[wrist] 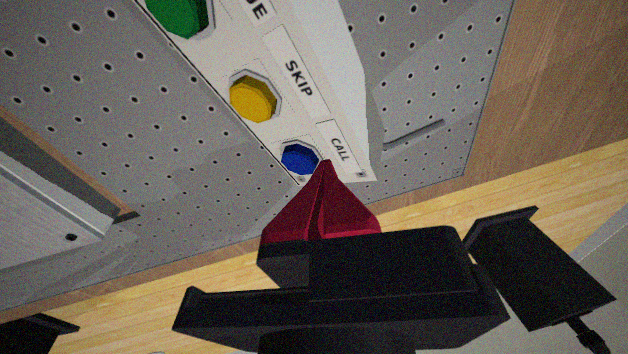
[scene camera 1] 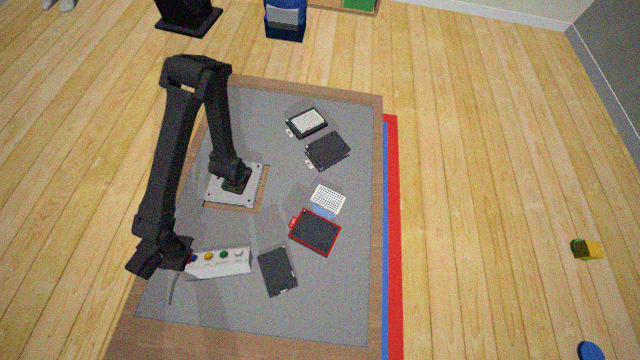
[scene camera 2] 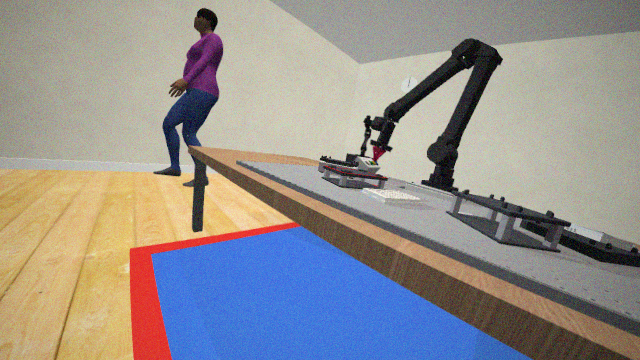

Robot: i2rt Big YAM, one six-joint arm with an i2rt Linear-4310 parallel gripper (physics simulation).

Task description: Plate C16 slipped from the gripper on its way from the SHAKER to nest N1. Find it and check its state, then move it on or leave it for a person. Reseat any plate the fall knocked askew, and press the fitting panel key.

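Frame: origin at the arm's base, x up, y right, z ahead, level; millimetres.
Seen in the pictures: gripper, fingertip midpoint: (wrist: 327,166) (scene camera 1: 188,262) (scene camera 2: 374,161); arm's base, link origin: (scene camera 1: 237,179) (scene camera 2: 439,188).
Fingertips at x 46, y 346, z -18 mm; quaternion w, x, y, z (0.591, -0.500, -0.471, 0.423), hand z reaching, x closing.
Pixels of each thing's top centre, then the offset from my fingertips to it. "spot": a spot on its surface instead.
- blue CALL key, top centre: (wrist: 302,167) (scene camera 1: 191,257) dx +4, dy -17, dz +6 mm
- white panel, top centre: (wrist: 257,35) (scene camera 1: 214,261) (scene camera 2: 368,158) dx +13, dy -26, dz +84 mm
- yellow SKIP key, top centre: (wrist: 254,106) (scene camera 1: 207,256) dx +4, dy -36, dz +52 mm
- green key, top centre: (scene camera 1: 222,254) dx +4, dy -56, dz +99 mm
- white key, top centre: (scene camera 1: 238,252) dx +4, dy -75, dz +145 mm
- red-rimmed nest, top centre: (scene camera 2: 355,169) (scene camera 1: 315,230) dx -25, dy -223, dz +377 mm
- black nest, surface spot: (scene camera 1: 301,133) spot: dx -41, dy -641, dz +202 mm
- dark flat unit, surface spot: (scene camera 1: 277,271) spot: dx -16, dy -52, dz +290 mm
- light-blue patch, surface spot: (scene camera 1: 324,211) spot: dx -70, dy -321, dz +392 mm
My gripper (scene camera 1: 189,259) (scene camera 2: 376,160) (wrist: 327,166) is shut and empty, its red fingertips at the edge of the blue CALL key (scene camera 1: 193,258) (wrist: 299,159); whether they touch it I cannot tell. The white panel (scene camera 1: 220,270) (wrist: 345,75) also bears a yellow SKIP key (scene camera 1: 208,255) (wrist: 253,100), a green key (scene camera 1: 223,254) (wrist: 180,17) and a white key (scene camera 1: 239,252). A white plate (scene camera 1: 327,199) (scene camera 2: 392,195) lies outside the nests, beside the red-rimmed nest (scene camera 1: 315,232); its label is unreadable. Another white plate (scene camera 1: 307,121) sits in a black nest (scene camera 1: 301,135).
A dark raised stand (scene camera 1: 327,150) (scene camera 2: 515,207) is beside the black nest. A dark flat unit (scene camera 1: 277,271) is right of the panel. A light-blue patch (scene camera 1: 324,211) shows between the loose plate and the red-rimmed nest. A person in purple (scene camera 2: 205,65) is beyond the table.
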